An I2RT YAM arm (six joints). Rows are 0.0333 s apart.
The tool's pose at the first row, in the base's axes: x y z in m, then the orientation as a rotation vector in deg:
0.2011, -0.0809, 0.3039, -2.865, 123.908, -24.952
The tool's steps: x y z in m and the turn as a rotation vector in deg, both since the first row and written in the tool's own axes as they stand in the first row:
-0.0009, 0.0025, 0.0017, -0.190, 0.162, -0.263
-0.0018, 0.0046, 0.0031, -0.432, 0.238, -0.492
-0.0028, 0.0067, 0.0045, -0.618, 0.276, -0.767
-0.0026, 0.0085, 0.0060, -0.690, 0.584, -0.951
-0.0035, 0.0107, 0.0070, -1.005, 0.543, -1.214
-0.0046, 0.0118, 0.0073, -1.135, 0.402, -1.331
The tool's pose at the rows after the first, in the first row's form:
0.2033, -0.0789, 0.3029, -3.222, 124.126, -24.916
0.2052, -0.0771, 0.3022, -3.590, 124.269, -24.794
0.2072, -0.0754, 0.3015, -3.984, 124.363, -24.755
0.2085, -0.0742, 0.3000, -4.162, 124.692, -24.816
0.2101, -0.0722, 0.2994, -4.632, 124.736, -24.622
0.2111, -0.0711, 0.2998, -4.860, 124.632, -24.532

